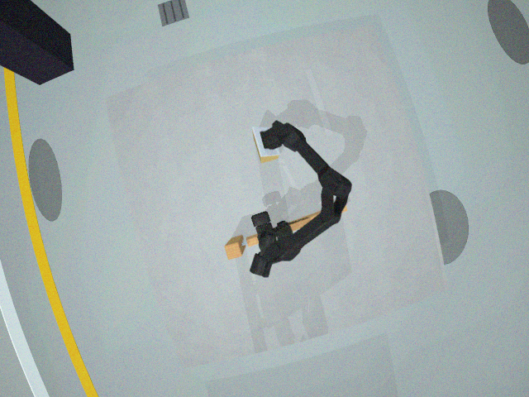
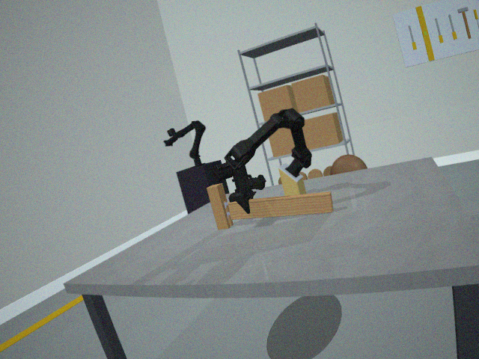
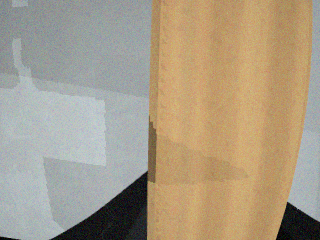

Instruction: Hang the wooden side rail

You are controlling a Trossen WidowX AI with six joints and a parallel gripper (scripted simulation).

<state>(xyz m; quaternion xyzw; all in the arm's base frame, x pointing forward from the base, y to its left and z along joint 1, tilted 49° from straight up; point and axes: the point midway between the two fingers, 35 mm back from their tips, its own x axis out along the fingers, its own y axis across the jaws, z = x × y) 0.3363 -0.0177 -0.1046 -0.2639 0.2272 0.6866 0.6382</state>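
My gripper tip is 120 mm to the left of the wooden headboard post, 40 mm below it and 10 mm short of it.
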